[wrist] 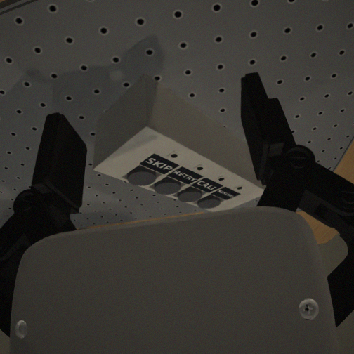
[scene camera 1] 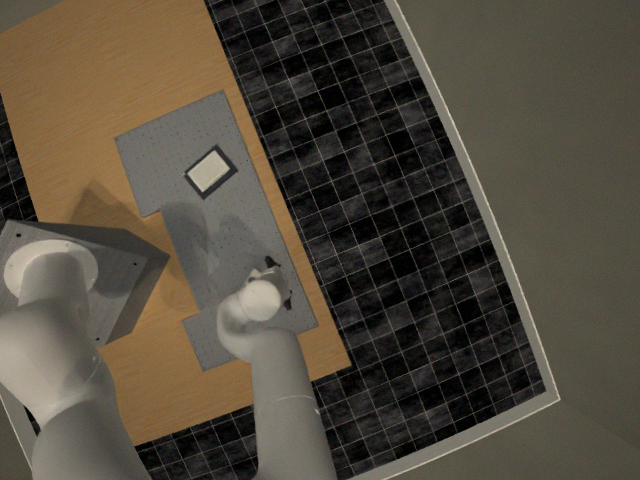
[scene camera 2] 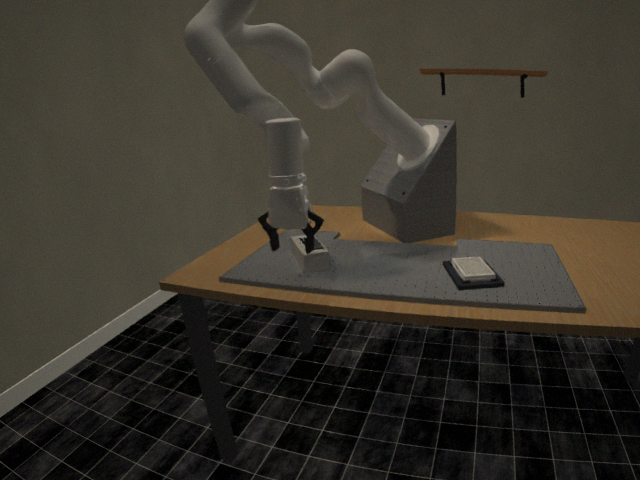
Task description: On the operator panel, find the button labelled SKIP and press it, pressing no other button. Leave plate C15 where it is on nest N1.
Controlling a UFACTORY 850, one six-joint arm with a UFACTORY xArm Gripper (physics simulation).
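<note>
The pale operator panel (scene camera 2: 314, 261) (wrist: 200, 132) stands on the grey perforated board. In the wrist view its top has a row of dark round buttons: SKIP (wrist: 142, 176) at the left end, then RETRY (wrist: 167, 186), CALL (wrist: 191, 194) and a fourth button (wrist: 209, 202) whose label is too small to read. My gripper (scene camera 1: 279, 283) (scene camera 2: 292, 249) (wrist: 153, 111) is open and empty, pointing down low over the panel, with its black fingers spread. The arm and gripper hide the panel in scene camera 1. Plate C15 (scene camera 1: 209, 170) (scene camera 2: 473, 268) lies on dark nest N1 (scene camera 1: 233, 168) (scene camera 2: 480, 283).
The grey perforated board (scene camera 1: 170, 139) (scene camera 2: 392, 268) lies on the wooden table (scene camera 1: 103, 77) (scene camera 2: 594, 253). The arm's grey wedge-shaped base (scene camera 1: 118, 268) (scene camera 2: 431, 206) stands behind the board. A wooden wall shelf (scene camera 2: 483, 72) is at the back right in scene camera 2.
</note>
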